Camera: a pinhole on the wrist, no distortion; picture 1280 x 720 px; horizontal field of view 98.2 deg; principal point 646.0 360.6 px. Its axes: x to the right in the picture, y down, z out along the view. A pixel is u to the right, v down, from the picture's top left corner.
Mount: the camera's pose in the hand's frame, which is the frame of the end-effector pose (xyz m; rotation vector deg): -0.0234 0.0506 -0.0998 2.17 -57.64 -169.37
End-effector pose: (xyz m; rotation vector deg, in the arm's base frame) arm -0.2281 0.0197 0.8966 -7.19 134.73 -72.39
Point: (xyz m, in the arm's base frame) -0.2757 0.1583 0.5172
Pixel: 345.1 66.7
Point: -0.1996 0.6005 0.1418
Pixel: outside the picture
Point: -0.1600 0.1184 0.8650
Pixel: 1004.3 424.0
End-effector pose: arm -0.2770 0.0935 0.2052 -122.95 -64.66 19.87
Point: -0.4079 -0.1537 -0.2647
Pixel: 949.8 381.7
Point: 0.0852 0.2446 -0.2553
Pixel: 271.4 206.2
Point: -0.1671 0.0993 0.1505
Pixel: 127.0 427.1
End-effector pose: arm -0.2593 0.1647 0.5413 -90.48 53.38 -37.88
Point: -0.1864 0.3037 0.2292
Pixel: 680.2 360.6
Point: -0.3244 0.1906 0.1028
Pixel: 631.5 27.9
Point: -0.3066 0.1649 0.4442
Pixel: 603.2 399.8
